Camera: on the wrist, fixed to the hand. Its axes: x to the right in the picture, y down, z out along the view.
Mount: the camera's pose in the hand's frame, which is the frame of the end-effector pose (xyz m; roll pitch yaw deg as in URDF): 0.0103 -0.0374 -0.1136 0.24 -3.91 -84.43
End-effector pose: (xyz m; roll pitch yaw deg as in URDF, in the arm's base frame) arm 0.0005 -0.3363 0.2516 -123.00 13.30 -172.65
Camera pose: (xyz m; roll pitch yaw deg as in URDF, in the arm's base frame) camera -0.0403 -0.2660 0.3400 -151.88 -48.77 -107.53
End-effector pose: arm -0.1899 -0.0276 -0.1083 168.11 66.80 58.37
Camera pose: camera -0.1890 0.0883 -0.0770 -112.12 11.30 160.81
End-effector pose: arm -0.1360 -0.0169 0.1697 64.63 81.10 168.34
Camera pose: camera -0.0753 -0.1179 0.1468 -84.92 13.29 18.37
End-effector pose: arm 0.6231 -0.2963 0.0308 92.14 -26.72 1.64
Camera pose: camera 0.6439 -0.1807 0.0058 87.63 57.68 -1.69
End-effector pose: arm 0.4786 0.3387 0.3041 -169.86 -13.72 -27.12
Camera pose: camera 0.4702 0.3619 0.4216 167.46 -7.33 58.92
